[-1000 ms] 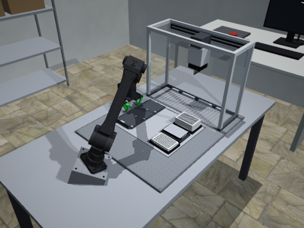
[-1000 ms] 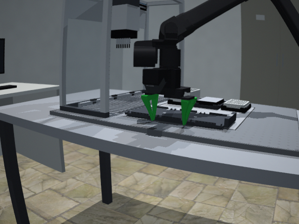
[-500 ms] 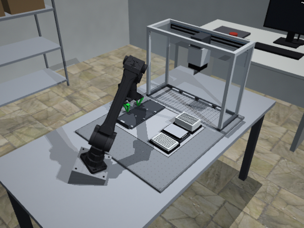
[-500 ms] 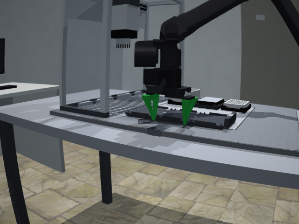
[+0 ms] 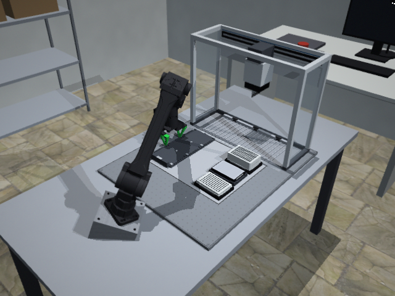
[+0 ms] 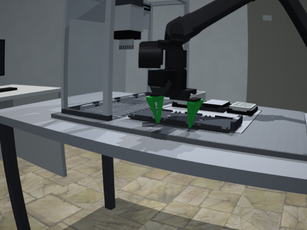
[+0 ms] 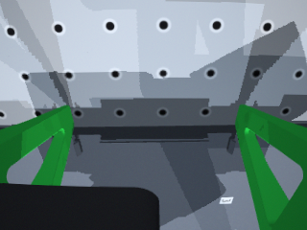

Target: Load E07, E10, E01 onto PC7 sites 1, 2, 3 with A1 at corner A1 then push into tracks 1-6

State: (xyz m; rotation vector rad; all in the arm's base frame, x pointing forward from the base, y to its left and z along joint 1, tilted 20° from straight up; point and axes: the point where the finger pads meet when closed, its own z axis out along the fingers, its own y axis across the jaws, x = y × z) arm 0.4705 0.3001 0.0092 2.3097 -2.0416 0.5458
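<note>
Now: the 96-well plate E01 8 cm behind my hand, 38 cm to the right of it and 1 cm above it. From my hand the other things lie so: front post (19 cm ahead, 6 cm to the left, 23 cm above); plate nest S2 (3 cm ahead, 36 cm to the right, 1 cm below); dark plate carrier PC7 (1 cm ahead, 8 cm to the right).
</note>
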